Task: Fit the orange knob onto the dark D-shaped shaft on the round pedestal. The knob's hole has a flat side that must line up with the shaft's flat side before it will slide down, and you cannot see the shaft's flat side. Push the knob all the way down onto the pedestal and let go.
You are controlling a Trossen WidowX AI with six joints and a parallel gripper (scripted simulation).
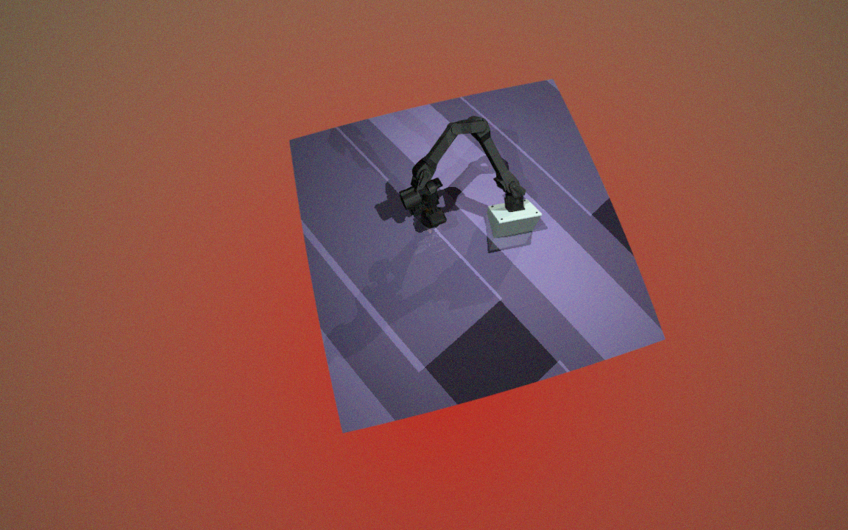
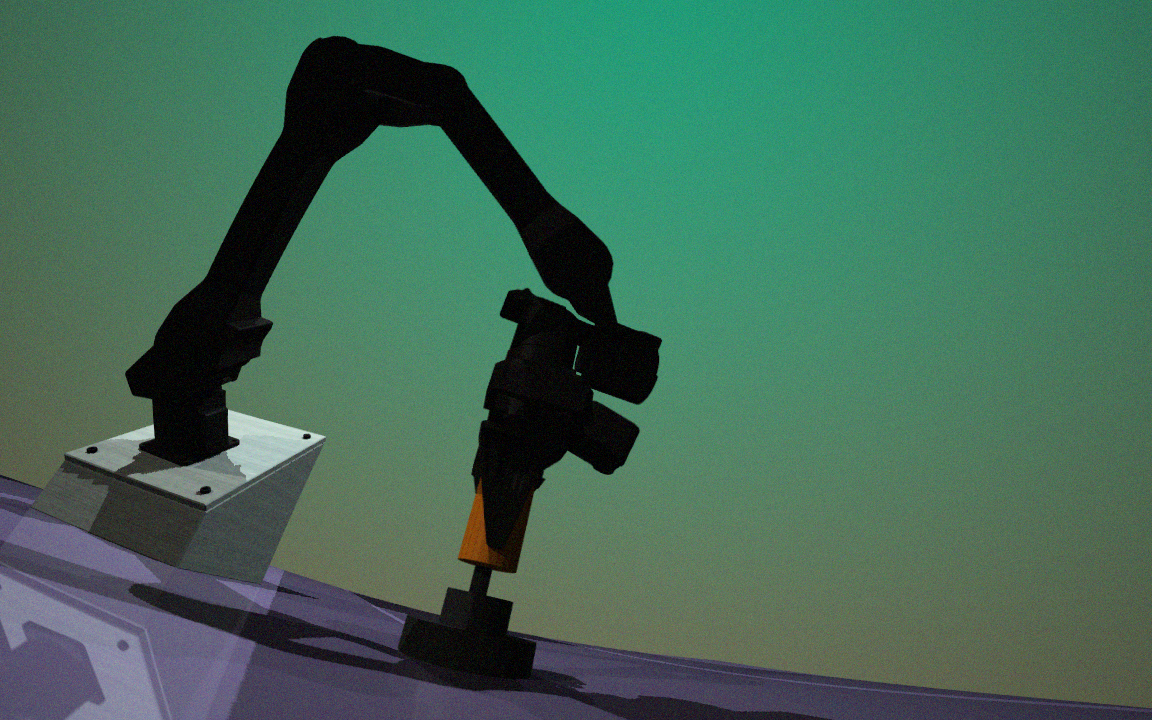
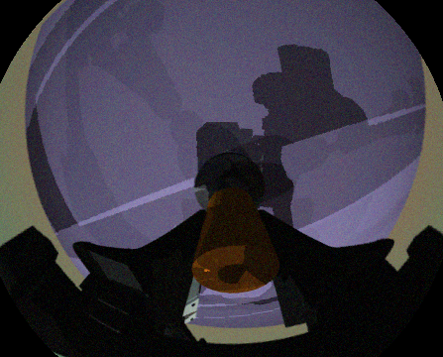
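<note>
My gripper tip is 20 mm below the orange knob. The rest, counted from my gripper tip: dark round pedestal (40 mm below).
</note>
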